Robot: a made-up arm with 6 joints.
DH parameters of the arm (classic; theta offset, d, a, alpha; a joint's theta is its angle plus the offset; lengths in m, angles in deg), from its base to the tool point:
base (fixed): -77.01 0 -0.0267 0
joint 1: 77.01 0.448 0.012 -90
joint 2: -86.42 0 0.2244 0
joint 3: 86.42 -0.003 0.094 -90
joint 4: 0 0.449 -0.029 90
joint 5: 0 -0.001 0.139 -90
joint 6: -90 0.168 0.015 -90
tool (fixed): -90 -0.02 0 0
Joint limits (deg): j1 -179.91..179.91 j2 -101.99..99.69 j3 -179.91..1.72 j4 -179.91..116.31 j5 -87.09..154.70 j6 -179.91..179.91
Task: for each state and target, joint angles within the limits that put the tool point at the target. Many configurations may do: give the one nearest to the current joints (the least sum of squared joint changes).
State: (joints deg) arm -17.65 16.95 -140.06 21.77 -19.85 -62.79
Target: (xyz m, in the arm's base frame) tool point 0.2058 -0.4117 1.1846
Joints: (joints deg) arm -60.10 23.81 -156.99 19.62 11.65 -70.17
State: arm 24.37 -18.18 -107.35 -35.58 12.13 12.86
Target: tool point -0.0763 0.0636 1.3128
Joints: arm 10.85 -22.22 -146.24 -35.60 11.30 23.60
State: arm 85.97 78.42 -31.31 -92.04 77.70 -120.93
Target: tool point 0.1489 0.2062 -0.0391
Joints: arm 100.71 53.17 -36.63 -91.47 84.56 -118.13
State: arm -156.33 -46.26 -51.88 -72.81 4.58 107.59
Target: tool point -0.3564 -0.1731 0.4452
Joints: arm -177.62 -47.38 -17.62 -95.09 -27.62 104.73
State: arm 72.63 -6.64 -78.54 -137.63 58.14 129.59
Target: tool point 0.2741 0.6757 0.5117
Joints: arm 71.32 0.97 -65.69 -136.42 55.12 129.19
